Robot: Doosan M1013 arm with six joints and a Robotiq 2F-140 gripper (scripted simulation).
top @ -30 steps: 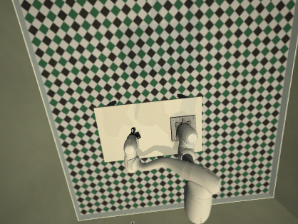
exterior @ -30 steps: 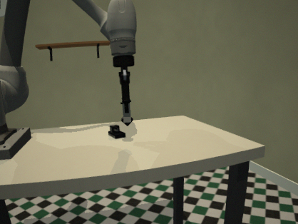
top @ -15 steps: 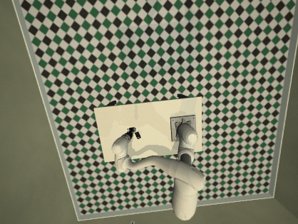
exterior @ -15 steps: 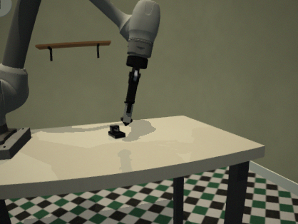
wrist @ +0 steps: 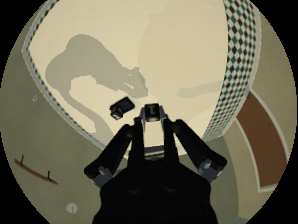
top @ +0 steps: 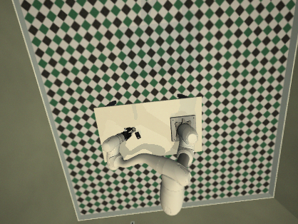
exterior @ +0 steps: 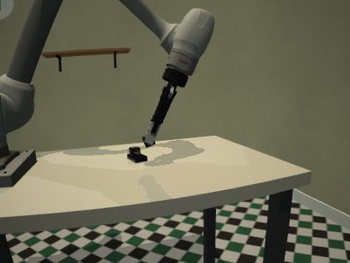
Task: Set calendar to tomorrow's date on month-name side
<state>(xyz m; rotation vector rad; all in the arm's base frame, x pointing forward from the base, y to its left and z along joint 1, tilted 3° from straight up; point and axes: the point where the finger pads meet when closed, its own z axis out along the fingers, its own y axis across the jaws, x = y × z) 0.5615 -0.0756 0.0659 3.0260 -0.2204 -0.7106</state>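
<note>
Right now the black calendar cube is 1 cm behind my hand and 2 cm below it. Also, from my hand: calendar tray: 4 cm behind, 11 cm to the left, 10 cm below.
</note>
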